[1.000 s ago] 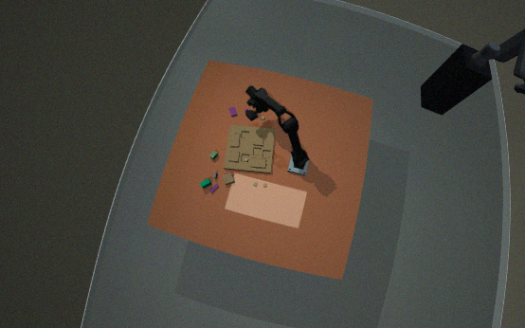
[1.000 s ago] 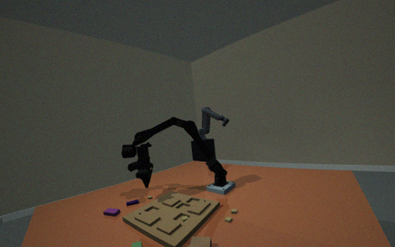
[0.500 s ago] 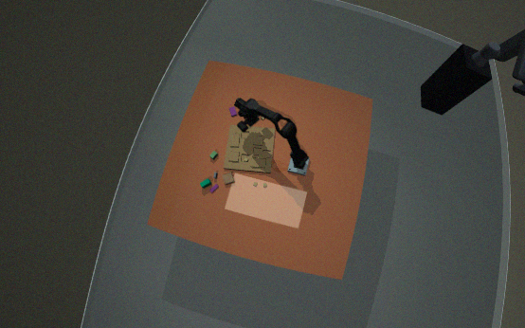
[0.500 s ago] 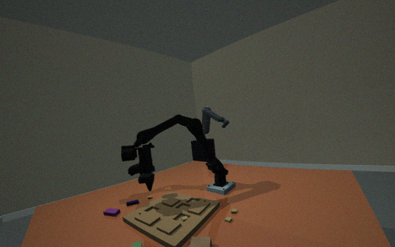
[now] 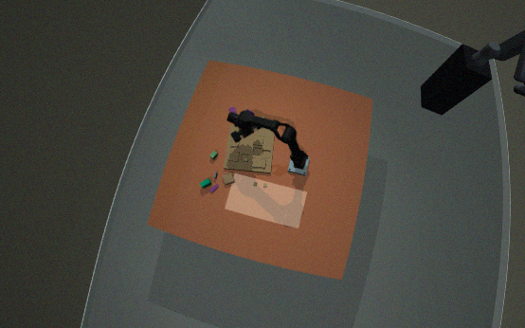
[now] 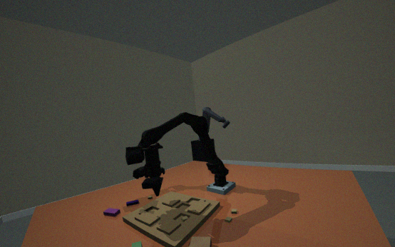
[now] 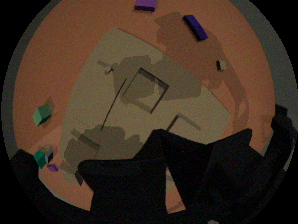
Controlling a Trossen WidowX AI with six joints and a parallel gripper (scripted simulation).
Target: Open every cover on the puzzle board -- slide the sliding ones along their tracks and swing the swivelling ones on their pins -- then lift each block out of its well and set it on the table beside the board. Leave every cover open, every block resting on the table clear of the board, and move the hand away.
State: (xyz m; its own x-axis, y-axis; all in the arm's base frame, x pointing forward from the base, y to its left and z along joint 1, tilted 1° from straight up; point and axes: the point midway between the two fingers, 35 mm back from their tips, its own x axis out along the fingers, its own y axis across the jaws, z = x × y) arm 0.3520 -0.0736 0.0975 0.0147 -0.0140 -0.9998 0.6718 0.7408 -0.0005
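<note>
Right now my gripper tip is 70 mm to the right of the tan puzzle board, 60 mm above it and 20 mm past it. Also, from my gripper tip: dark purple block: 190 mm to the right, 80 mm below, 50 mm ahead.
</note>
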